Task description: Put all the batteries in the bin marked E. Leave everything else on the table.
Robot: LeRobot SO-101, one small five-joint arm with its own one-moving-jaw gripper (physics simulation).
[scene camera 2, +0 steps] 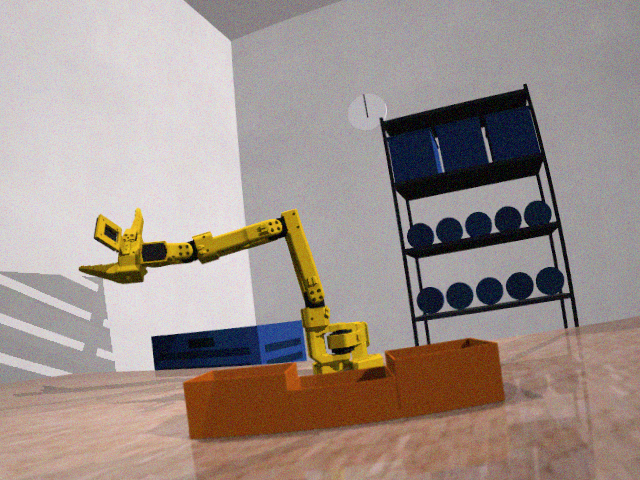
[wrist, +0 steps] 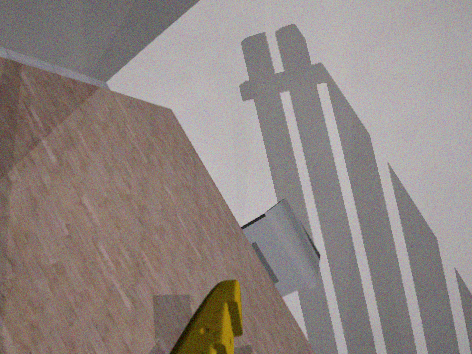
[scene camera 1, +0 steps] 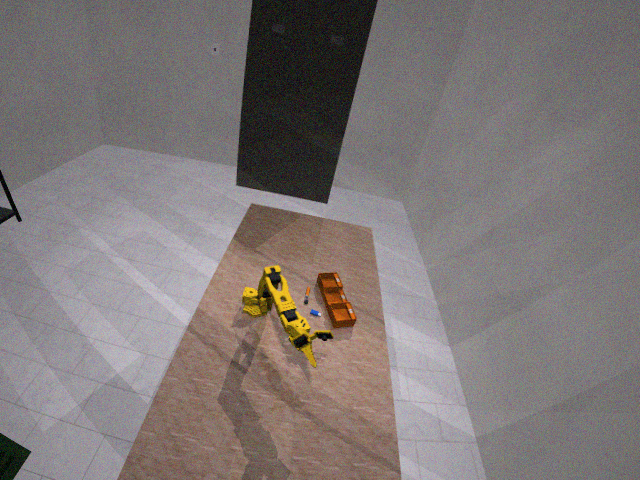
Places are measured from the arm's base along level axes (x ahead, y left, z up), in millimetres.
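Pixels of known places: hand, its tool point: (scene camera 2: 82, 267) (wrist: 240, 299) (scene camera 1: 314, 365); arm's base, origin of its link: (scene camera 1: 261, 307).
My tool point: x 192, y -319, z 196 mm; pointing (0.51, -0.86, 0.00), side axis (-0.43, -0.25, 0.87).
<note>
For each thing: its top centre in the pictures, then the offset to it from my tool point. Level surfaces: height alone.
- small blue cylinder with a pale end, centre of its top: (scene camera 1: 316, 312) dx +15, dy +338, dz -188 mm
- thin orange item with a dark end, centre of its top: (scene camera 1: 308, 291) dx -27, dy +435, dz -181 mm
- wooden table, height of its surface: dz -196 mm
A small blue cylinder with a pale end (scene camera 1: 315, 313), which looks like a battery, lies on the table between the arm and the bins. A thin orange item with a dark end (scene camera 1: 307, 293) lies near it; its kind is too small to tell. A joined row of three orange bins (scene camera 1: 344, 322) (scene camera 2: 341, 405) stands beside them. Pale labels show on the bins, but their letters are unreadable, so I cannot tell which is E. My gripper (scene camera 1: 322, 351) (scene camera 2: 110, 239) is wide open, raised above the table and apart from these items. One notched yellow jaw shows in the wrist view.
The wooden table (scene camera 1: 351, 423) (scene camera 2: 103, 449) (wrist: 90, 240) carries the arm and bins. Beyond it, a blue crate (scene camera 2: 206, 347) and a black shelf rack (scene camera 2: 480, 240) stand in the background. A dark tall panel (scene camera 1: 299, 103) rises past the table's far end.
</note>
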